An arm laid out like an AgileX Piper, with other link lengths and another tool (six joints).
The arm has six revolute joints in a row. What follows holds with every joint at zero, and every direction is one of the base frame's. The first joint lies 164.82 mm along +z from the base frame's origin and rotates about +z. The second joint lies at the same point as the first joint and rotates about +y. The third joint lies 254.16 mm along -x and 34.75 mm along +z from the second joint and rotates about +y. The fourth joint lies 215.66 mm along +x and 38.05 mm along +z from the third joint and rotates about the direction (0.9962, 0, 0.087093). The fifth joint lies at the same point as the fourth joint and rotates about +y. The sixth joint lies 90.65 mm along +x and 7.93 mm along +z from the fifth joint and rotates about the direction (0.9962, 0, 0.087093). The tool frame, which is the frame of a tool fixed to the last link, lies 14.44 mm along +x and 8.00 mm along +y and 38.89 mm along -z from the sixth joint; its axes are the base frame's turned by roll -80.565, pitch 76.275 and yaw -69.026 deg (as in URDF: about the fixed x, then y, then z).
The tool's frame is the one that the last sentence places.
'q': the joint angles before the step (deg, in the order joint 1, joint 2, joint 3, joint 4, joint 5, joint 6). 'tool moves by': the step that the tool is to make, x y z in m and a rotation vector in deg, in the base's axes. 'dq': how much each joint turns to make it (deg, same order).
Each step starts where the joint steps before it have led.
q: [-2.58 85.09 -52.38 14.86 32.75 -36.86]
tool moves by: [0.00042 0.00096 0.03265 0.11 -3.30 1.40]
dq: [0.00 -3.58 -5.01 -0.32 5.48 0.00]
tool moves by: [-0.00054 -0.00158 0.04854 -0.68 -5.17 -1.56]
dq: [0.00 -3.74 -8.63 -3.66 6.65 4.76]
